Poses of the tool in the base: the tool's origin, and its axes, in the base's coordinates. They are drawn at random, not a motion.
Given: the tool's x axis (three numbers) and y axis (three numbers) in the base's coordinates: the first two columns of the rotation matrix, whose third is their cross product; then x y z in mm.
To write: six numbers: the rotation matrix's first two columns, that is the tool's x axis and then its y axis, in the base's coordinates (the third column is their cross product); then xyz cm. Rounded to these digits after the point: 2 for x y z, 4 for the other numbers.
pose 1, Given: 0.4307, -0.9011, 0.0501, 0.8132, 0.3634, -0.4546, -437.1, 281.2, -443.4
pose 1, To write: 0.4307, -0.9011, 0.0501, 0.8132, 0.3634, -0.4546, -43.71, 28.12, -44.34
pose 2, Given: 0.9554, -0.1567, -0.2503, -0.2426, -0.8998, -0.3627, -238.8, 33.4, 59.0
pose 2, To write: 0.9554, -0.1567, -0.2503, -0.2426, -0.8998, -0.3627, -23.88, 3.34, 5.90
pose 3, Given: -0.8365, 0.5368, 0.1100, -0.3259, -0.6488, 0.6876, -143.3, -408.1, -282.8
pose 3, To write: -0.8365, 0.5368, 0.1100, -0.3259, -0.6488, 0.6876, -14.33, -40.81, -28.28
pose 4, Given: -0.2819, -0.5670, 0.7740, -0.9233, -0.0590, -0.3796, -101.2, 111.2, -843.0
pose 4, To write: -0.2819, -0.5670, 0.7740, -0.9233, -0.0590, -0.3796, -10.12, 11.12, -84.30
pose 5, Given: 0.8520, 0.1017, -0.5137, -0.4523, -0.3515, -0.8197, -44.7, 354.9, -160.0
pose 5, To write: 0.8520, 0.1017, -0.5137, -0.4523, -0.3515, -0.8197, -4.47, 35.49, -16.00
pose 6, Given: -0.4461, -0.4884, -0.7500, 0.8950, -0.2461, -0.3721, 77.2, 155.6, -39.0
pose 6, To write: -0.4461, -0.4884, -0.7500, 0.8950, -0.2461, -0.3721, 7.72, 15.56, -3.90
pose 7, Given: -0.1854, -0.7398, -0.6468, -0.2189, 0.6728, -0.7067, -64.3, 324.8, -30.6
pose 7, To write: -0.1854, -0.7398, -0.6468, -0.2189, 0.6728, -0.7067, -6.43, 32.48, -3.06
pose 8, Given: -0.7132, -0.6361, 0.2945, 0.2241, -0.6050, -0.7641, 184.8, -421.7, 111.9
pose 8, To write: -0.7132, -0.6361, 0.2945, 0.2241, -0.6050, -0.7641, 18.48, -42.17, 11.19
